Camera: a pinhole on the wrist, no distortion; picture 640 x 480 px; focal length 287.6 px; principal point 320.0 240.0 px. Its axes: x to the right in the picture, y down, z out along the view. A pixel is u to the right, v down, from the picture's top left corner.
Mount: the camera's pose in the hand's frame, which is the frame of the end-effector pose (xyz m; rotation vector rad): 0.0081 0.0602 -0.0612 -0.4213 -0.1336 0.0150
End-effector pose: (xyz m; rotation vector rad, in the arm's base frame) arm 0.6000 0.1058 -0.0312 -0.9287 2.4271 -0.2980
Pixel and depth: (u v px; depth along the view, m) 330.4 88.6 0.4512
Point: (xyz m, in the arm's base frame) 0.8502 0.1438 -0.4013
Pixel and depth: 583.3 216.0 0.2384
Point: 0.4989 0.0827 -0.3217
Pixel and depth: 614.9 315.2 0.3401
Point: 0.3782 0.1110 -0.4761
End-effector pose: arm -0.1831 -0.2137 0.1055 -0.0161 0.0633 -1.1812
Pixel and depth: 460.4 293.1 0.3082
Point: 0.0988 -0.2338 0.3022
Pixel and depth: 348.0 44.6 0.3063
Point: -0.1712 -0.2162 0.4098
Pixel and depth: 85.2 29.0 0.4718
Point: -0.3972 0.1540 0.5845
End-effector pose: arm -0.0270 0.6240 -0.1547 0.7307 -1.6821 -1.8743
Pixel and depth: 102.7 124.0 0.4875
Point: -0.0044 1.2066 -0.0331
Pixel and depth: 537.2 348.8 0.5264
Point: -0.5241 0.6216 0.3307
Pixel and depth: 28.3 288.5 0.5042
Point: 0.1839 1.1928 0.2207
